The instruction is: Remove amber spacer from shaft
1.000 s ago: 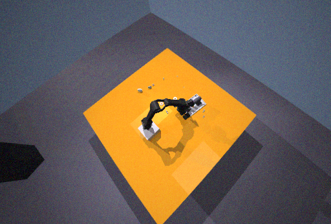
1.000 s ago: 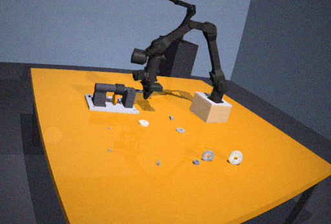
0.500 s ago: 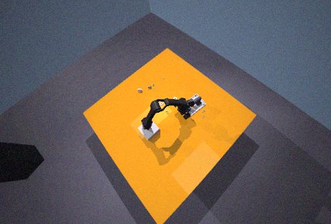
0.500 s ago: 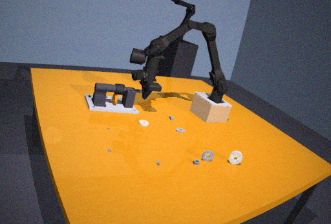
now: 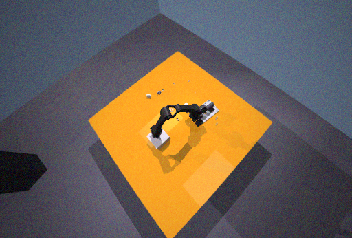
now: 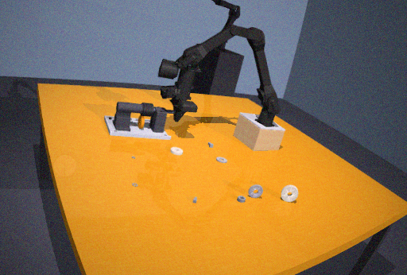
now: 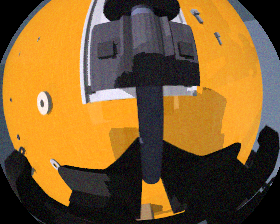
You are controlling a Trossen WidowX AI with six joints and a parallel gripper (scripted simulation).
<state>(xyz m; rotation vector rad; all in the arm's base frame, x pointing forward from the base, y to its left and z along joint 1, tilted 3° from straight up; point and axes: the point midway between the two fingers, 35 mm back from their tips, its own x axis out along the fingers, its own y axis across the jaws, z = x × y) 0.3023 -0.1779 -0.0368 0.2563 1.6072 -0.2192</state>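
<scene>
Now: the dark shaft 8 cm ahead of my gripper tip, 4 cm above it and 2 cm to the right of it. Round my gripper tip: grey ring: 24 cm to the left, 4 cm below, 3 cm behind; then amber spacer: 13 cm ahead, 4 cm to the right, 1 cm below; then white ring: 15 cm to the left, 10 cm ahead, 4 cm below.
</scene>
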